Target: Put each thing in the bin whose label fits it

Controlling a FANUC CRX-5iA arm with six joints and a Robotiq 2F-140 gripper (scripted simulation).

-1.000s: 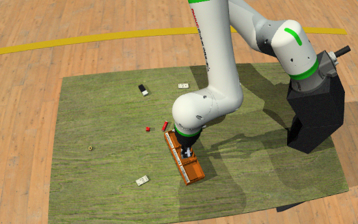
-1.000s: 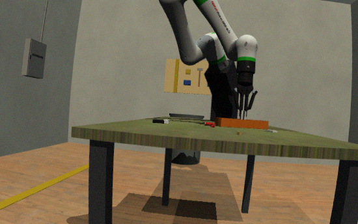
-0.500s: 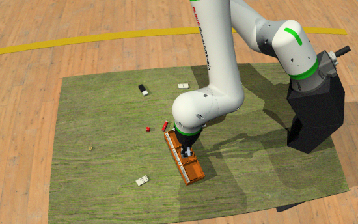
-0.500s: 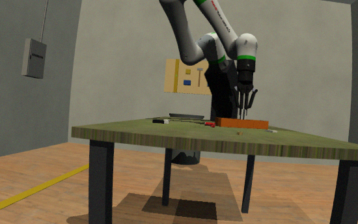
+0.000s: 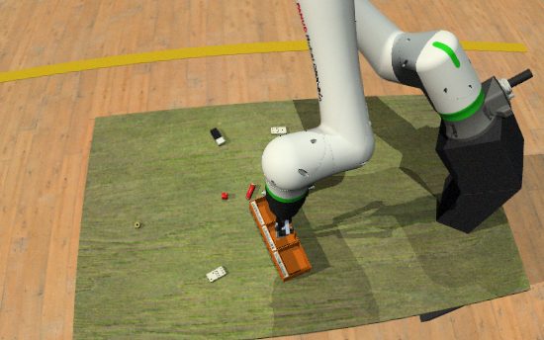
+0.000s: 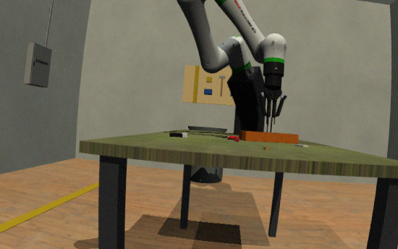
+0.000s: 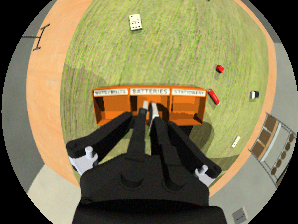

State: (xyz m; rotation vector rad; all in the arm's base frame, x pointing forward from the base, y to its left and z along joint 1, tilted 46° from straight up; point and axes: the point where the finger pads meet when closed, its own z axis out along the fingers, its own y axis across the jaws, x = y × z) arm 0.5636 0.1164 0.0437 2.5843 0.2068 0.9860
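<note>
My gripper is now 5 cm above the orange bin. Round my hand: black-and-white block: 37 cm to the right, 15 cm ahead, 7 cm below; red cylinder: 16 cm to the right, 7 cm below, 6 cm ahead; small red cube: 16 cm to the right, 14 cm ahead, 7 cm below.
</note>
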